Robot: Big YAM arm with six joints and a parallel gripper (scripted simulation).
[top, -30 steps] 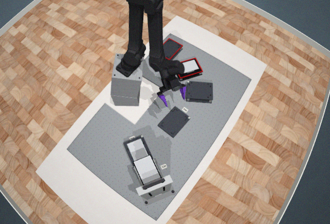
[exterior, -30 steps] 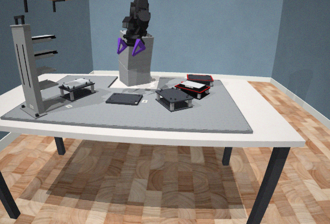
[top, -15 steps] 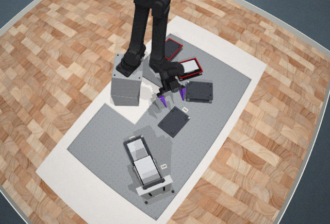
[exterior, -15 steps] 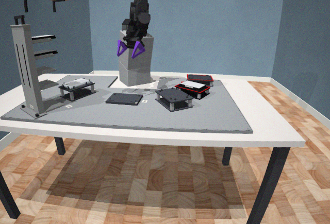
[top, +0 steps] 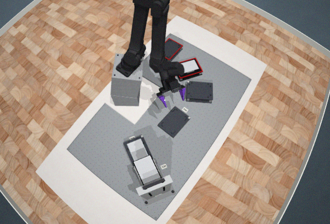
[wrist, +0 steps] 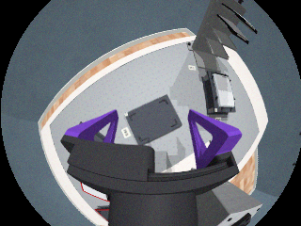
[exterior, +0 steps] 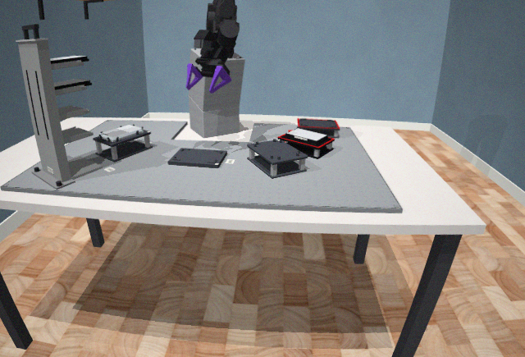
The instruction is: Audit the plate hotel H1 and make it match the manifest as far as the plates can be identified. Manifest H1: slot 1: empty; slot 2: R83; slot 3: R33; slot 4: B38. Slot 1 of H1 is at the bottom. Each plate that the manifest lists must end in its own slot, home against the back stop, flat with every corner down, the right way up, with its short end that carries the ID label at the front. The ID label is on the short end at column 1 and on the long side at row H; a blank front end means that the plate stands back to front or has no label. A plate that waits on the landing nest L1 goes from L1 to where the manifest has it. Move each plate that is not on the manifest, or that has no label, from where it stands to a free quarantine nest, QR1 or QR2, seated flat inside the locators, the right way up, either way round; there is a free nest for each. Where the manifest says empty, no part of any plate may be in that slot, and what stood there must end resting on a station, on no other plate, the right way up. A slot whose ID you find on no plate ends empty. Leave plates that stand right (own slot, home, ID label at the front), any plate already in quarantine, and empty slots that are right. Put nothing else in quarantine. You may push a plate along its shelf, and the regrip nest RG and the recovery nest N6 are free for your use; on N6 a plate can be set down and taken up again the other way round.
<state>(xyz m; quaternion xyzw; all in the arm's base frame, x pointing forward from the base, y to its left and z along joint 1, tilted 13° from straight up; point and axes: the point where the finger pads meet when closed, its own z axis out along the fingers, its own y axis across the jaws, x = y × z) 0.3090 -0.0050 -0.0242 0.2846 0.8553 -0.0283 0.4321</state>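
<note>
The white plate lies 4 cm behind my hand, 29 cm to the right of it and 16 cm below it. The rest, counted from my hand: regrip nest RG: 4 cm behind, 29 cm to the right, 17 cm below; flat pad N6: 1 cm ahead, 1 cm to the right, 22 cm below; landing nest L1: 4 cm ahead, 24 cm to the left, 18 cm below.
</note>
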